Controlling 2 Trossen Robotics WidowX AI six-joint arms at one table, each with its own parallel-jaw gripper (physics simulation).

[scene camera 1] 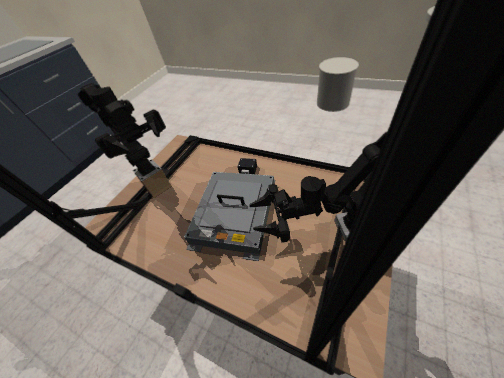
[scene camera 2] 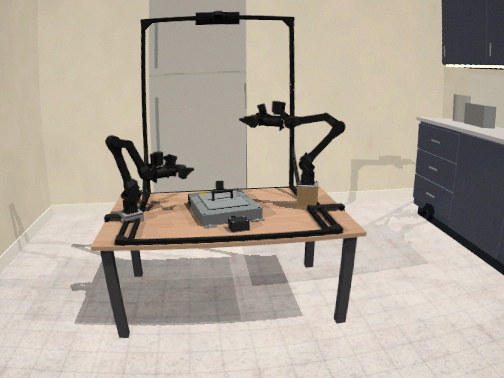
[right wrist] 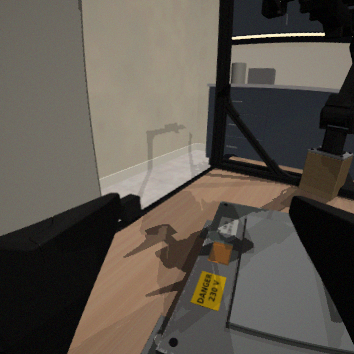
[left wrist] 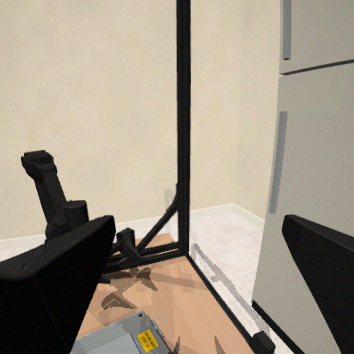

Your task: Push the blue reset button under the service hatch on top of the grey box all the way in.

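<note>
The grey box [scene camera 1: 225, 244] [scene camera 2: 215, 217] [left wrist: 115, 332] [right wrist: 200, 325] lies flat mid-table. Its service hatch [scene camera 1: 227, 217] [scene camera 2: 235, 205] [right wrist: 275, 280] is down, with a black handle [scene camera 1: 231, 198] [scene camera 2: 222, 191] standing up from it. The blue button does not show in any view. My right gripper [scene camera 1: 253, 217] [scene camera 2: 191, 170] [right wrist: 206, 203] is open and empty, above the box's right side in scene camera 1. My left gripper [scene camera 1: 132, 134] [scene camera 2: 245, 120] [left wrist: 199, 223] is open and empty, raised high, well above the table and away from the box.
A small black block [scene camera 1: 247, 165] [scene camera 2: 238, 223] stands by the box edge opposite the yellow label [scene camera 1: 238, 238] [left wrist: 148, 341] [right wrist: 209, 291]. An orange label [scene camera 1: 221, 236] [right wrist: 220, 253] sits beside the yellow one. Black frame bars border the table. A wooden block [scene camera 1: 157, 184] [scene camera 2: 307, 196] supports the left arm.
</note>
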